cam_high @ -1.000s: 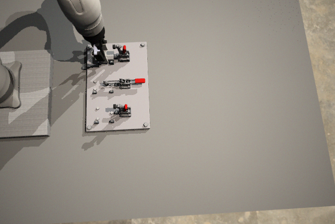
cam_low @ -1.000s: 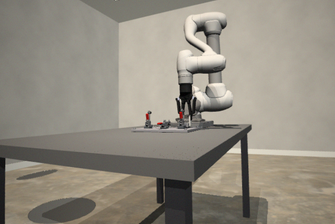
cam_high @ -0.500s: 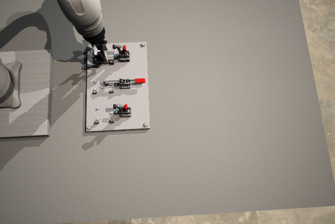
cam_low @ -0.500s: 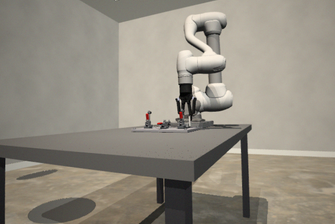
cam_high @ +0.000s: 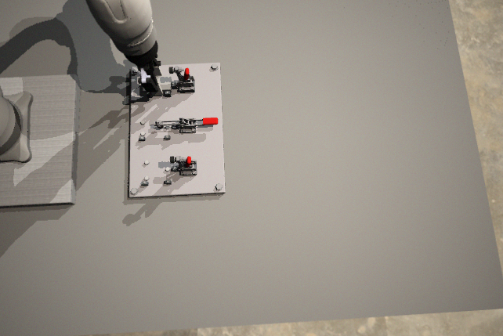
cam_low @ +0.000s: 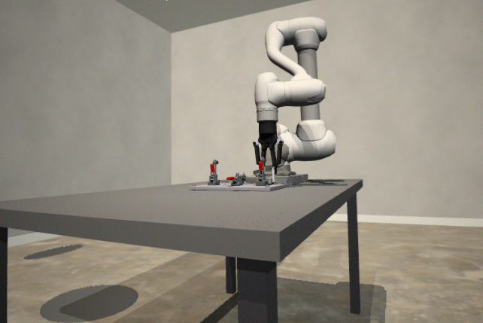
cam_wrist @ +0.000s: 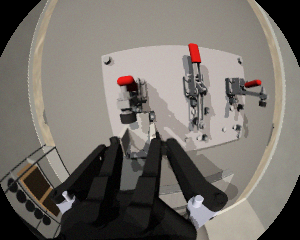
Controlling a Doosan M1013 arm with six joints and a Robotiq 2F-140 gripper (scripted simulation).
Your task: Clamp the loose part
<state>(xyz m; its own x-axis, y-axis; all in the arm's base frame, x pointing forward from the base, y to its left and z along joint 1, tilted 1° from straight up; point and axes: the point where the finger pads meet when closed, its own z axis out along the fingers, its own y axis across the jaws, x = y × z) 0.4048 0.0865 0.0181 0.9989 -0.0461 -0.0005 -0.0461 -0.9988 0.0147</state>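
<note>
Now: the flat grey part 3 cm below my hand. From my hand the other things lie so: toggle clamp: 23 cm to the right, 6 cm ahead; light grey fixture plate: 11 cm to the right, 5 cm below, 4 cm ahead.
</note>
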